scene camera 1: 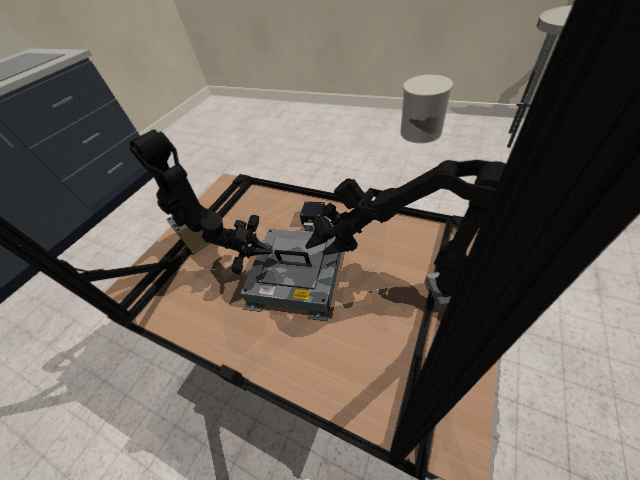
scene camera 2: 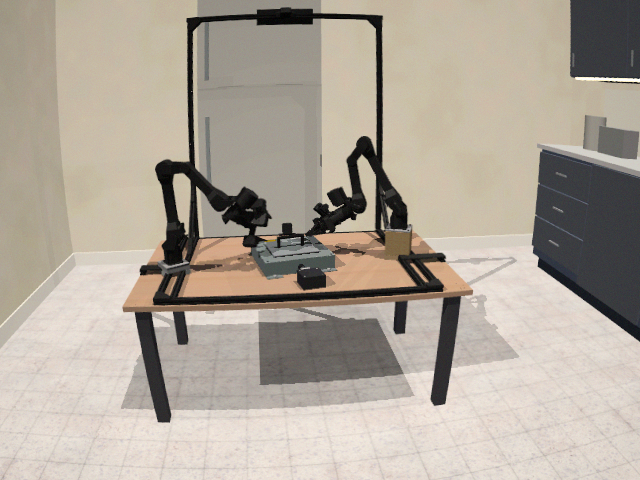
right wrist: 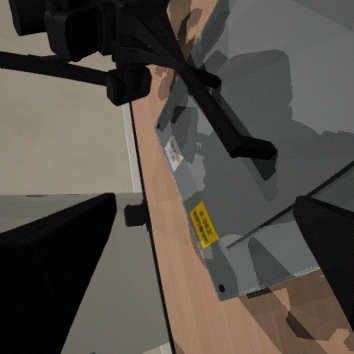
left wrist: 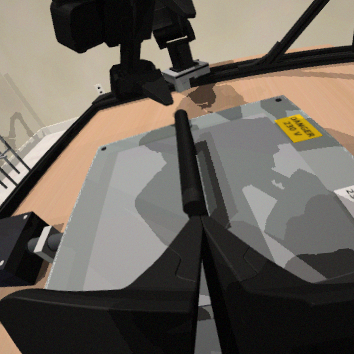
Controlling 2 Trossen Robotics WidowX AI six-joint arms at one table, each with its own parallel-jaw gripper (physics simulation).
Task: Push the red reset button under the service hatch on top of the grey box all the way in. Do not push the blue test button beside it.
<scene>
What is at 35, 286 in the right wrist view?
My right gripper.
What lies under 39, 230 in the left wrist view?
A grey box.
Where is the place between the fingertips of my right gripper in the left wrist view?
At 178, 66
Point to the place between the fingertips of my right gripper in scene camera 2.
268, 229
</scene>
